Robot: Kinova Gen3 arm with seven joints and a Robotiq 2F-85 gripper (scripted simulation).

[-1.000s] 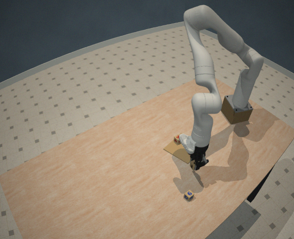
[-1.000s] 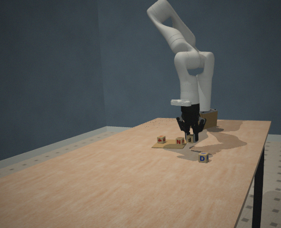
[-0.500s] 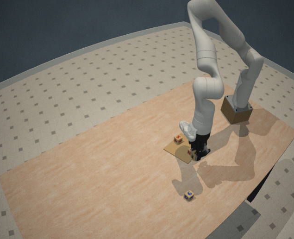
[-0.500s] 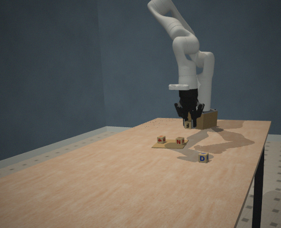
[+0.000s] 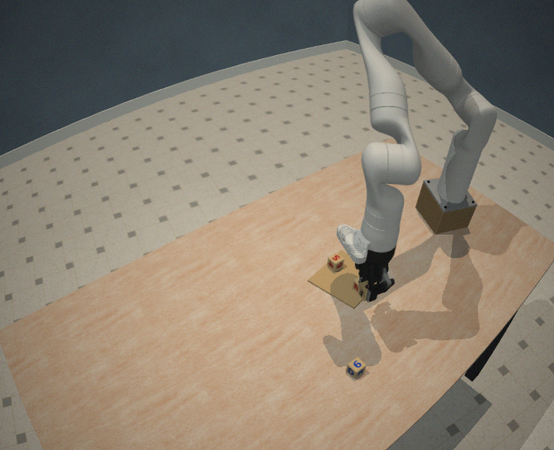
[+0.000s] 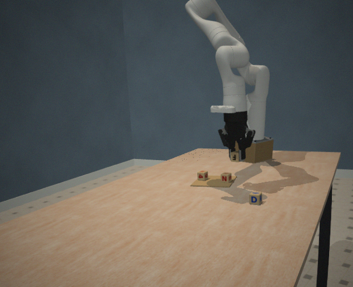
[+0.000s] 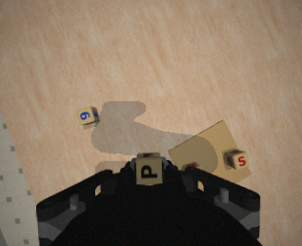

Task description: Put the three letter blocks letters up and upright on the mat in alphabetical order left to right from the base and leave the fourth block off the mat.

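Right now the tan mat is 120 mm below my hand, 110 mm to the right of it and 90 mm behind it.
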